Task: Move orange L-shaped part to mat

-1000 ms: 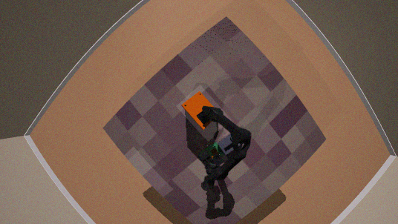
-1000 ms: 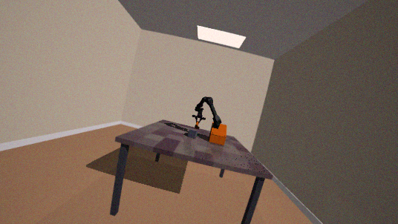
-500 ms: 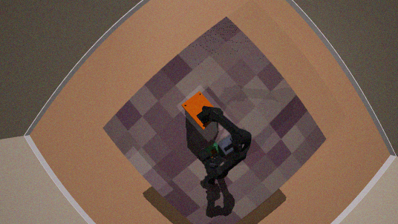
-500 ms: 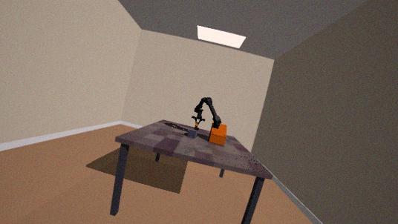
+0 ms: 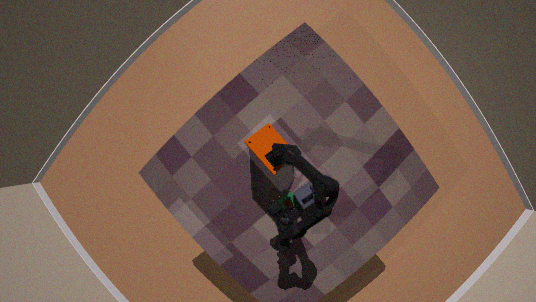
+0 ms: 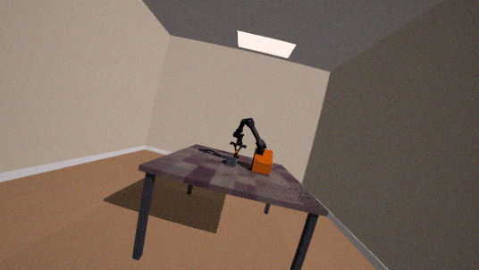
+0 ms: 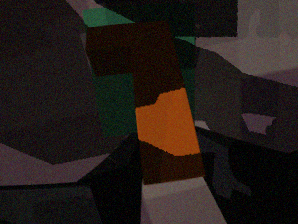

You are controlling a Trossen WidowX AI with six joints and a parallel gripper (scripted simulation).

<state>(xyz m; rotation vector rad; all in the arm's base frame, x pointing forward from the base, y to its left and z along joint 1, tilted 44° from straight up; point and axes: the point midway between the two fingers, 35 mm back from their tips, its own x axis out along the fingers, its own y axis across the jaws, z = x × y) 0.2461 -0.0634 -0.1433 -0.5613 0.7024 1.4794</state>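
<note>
Now: the green mat 12 cm below my gripper tip and 2 cm to the left of it. From my gripper tip the other things lie so: orange L-shaped part (3 cm to the left, 3 cm below, 1 cm behind).
</note>
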